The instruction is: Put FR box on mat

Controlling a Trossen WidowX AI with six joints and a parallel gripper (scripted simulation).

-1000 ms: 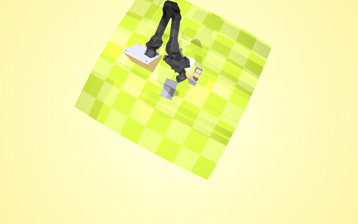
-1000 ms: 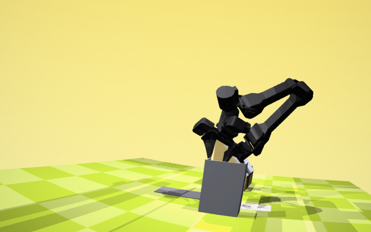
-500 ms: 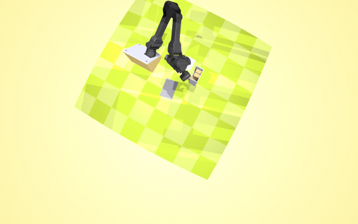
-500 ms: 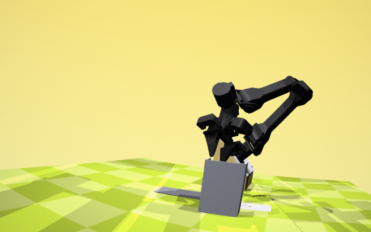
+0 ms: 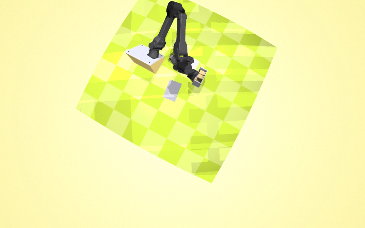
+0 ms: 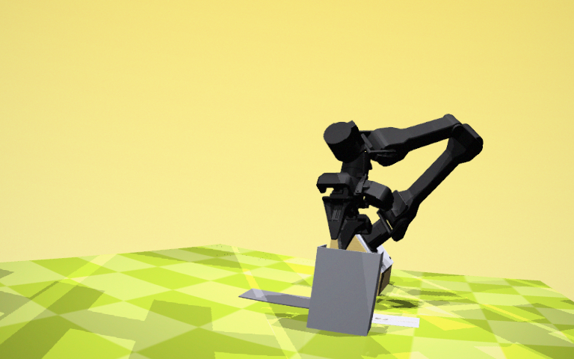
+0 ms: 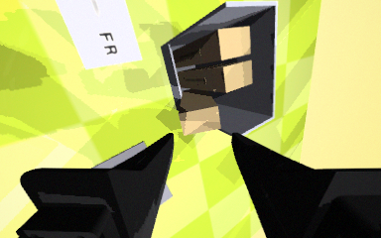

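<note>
Right now the thin white slab is 5 cm behind my gripper tip, 12 cm to the left of it and 14 cm below it. From my gripper tip the other things lie so: grey mat: 6 cm behind, 14 cm to the right, 14 cm below.
</note>
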